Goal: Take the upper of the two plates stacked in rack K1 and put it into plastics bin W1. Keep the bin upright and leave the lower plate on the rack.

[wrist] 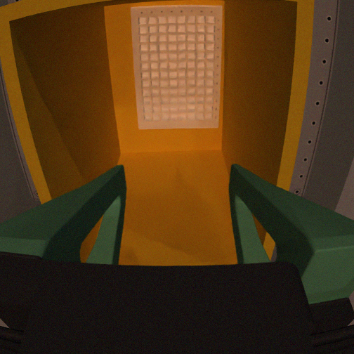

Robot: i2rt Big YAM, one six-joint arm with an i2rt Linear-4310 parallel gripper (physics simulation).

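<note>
A pale plate (177, 125) with a grid of small square wells lies inside the orange-yellow plastics bin (300, 75), in the upper middle of the wrist view. It is flat against an inner face of the bin; I cannot tell for certain whether that is the floor or a wall. My gripper (177, 176) is partly open, with its two green fingers apart and no object between them. The fingertips show below the plate in the view, apart from it, over the bin's orange inside. Rack K1 and the lower plate do not show.
The bin's yellow rim runs along the left, top and right of the view. Grey perforated strips (320, 92) stand outside the bin on both sides. The bin's side walls flank the fingers.
</note>
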